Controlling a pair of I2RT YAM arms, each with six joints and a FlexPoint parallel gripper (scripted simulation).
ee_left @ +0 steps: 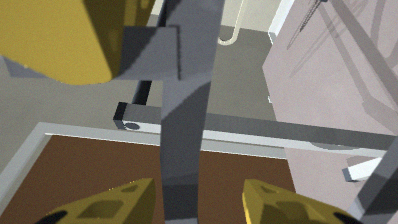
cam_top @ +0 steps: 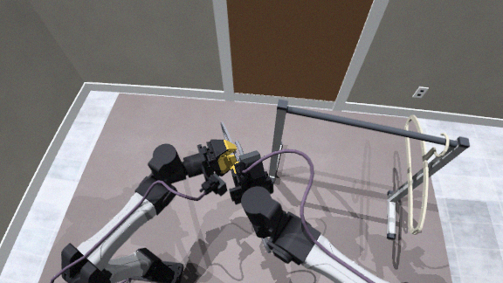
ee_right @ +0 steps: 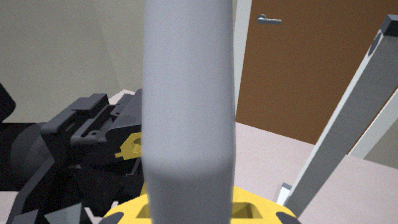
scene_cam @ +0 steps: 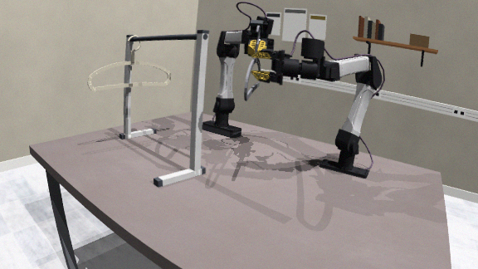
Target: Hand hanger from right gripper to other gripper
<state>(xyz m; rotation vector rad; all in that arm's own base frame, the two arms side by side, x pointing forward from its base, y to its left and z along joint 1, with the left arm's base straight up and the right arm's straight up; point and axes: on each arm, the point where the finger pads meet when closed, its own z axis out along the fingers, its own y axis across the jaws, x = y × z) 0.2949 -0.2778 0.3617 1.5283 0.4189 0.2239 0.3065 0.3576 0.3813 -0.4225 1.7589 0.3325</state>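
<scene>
The grey hanger is 2 cm below my right hand. Round my right hand: cream hanger: 52 cm to the right, 15 cm ahead, 6 cm below.
</scene>
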